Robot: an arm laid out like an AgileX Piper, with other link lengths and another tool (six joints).
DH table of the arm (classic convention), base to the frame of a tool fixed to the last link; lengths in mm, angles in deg. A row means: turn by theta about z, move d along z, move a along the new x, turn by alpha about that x. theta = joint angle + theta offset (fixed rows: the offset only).
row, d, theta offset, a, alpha
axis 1, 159.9, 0, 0, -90
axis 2, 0, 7.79, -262.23, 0
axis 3, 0, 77.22, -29.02, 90
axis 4, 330.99, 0, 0, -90
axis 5, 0, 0, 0, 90
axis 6, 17.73, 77.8, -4.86, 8.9
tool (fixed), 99.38, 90, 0, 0
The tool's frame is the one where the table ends.
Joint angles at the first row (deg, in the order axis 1, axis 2, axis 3, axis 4, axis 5, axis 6):
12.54 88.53 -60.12 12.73 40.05 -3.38
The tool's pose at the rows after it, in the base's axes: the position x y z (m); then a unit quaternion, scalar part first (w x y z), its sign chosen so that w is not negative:
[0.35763 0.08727 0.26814 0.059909 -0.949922 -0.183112 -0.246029]
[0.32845 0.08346 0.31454 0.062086 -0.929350 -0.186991 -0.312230]
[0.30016 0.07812 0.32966 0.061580 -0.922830 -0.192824 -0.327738]
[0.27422 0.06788 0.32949 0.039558 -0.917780 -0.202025 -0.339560]
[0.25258 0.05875 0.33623 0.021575 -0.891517 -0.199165 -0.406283]
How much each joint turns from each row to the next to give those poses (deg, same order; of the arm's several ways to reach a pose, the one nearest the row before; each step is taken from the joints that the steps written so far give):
0.00 -10.52 1.22 -1.50 -1.31 0.00
0.47 -10.36 2.56 -0.09 -0.16 0.00
0.21 -7.23 3.27 -0.36 2.10 0.00
0.00 -7.00 4.94 -2.78 0.67 0.00
0.00 -8.64 5.80 -2.05 -5.39 0.00

